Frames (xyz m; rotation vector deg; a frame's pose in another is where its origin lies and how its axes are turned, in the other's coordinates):
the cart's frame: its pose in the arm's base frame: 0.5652 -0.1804 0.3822 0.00 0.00 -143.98
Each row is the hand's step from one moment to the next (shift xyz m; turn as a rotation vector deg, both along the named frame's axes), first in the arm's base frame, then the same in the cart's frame.
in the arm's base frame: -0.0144 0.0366 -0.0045 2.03 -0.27 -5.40
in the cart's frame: -0.0099 -0.0381 -0.0045 -1.48 1.41 -5.40
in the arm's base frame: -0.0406 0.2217 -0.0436 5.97 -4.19 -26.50
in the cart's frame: -0.0975 -0.2032 -0.0436 -2.36 6.90 -26.50
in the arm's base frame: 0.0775 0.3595 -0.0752 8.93 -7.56 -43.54
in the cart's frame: -0.2741 -0.2452 -0.0752 -2.78 11.37 -43.54
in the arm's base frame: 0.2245 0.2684 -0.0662 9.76 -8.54 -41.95
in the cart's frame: -0.3394 -0.0851 -0.0662 -2.87 12.65 -41.95
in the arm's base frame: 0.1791 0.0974 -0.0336 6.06 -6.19 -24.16
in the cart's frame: -0.2021 0.0265 -0.0336 -1.26 8.57 -24.16
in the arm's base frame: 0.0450 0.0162 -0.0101 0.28 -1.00 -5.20
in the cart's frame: -0.0459 0.0134 -0.0101 0.36 0.97 -5.20
